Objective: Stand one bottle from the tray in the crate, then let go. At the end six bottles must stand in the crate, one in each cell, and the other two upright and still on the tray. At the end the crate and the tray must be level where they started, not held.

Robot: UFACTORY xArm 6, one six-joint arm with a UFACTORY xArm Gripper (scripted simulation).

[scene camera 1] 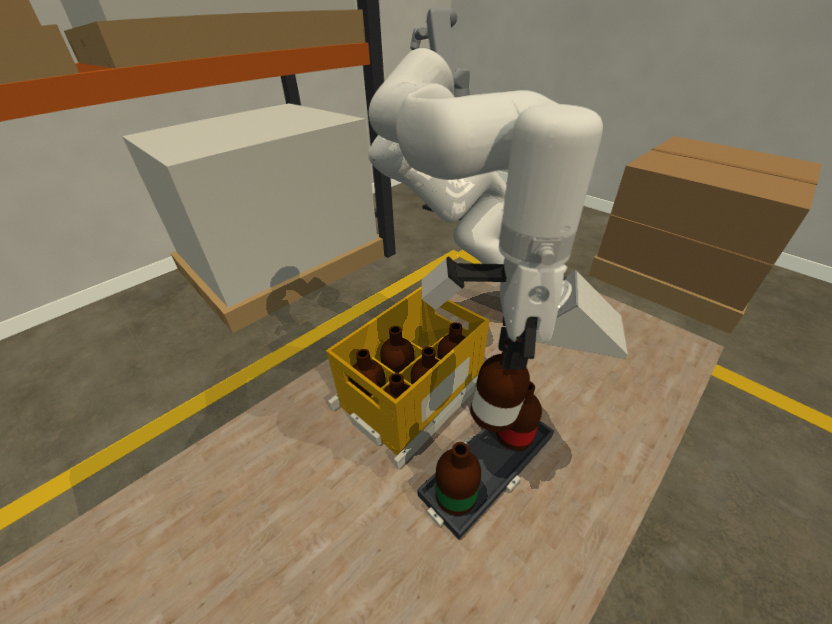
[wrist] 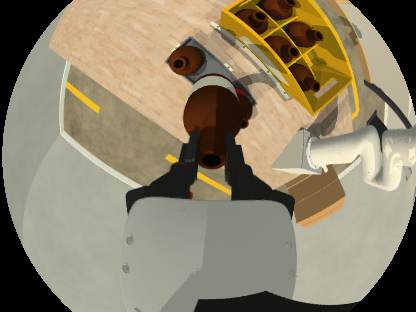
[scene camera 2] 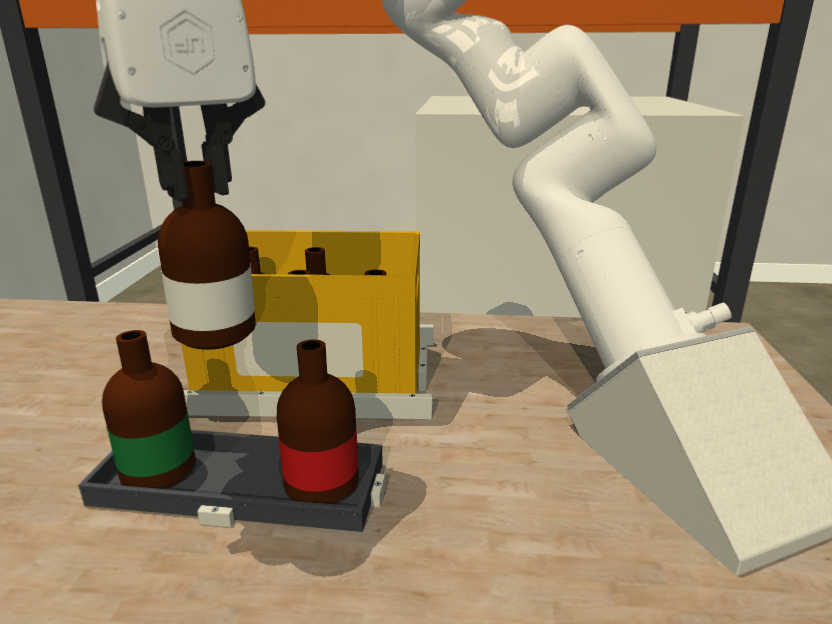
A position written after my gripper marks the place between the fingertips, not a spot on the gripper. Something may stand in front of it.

Note:
In view: my gripper (scene camera 1: 511,358), a yellow crate (scene camera 2: 370,324) and a dark tray (scene camera 2: 244,465).
The yellow crate shows as well in scene camera 1 (scene camera 1: 398,421). The dark tray shows as well in scene camera 1 (scene camera 1: 499,465) and in the wrist view (wrist: 211,64). My gripper also shows in the wrist view (wrist: 212,142).

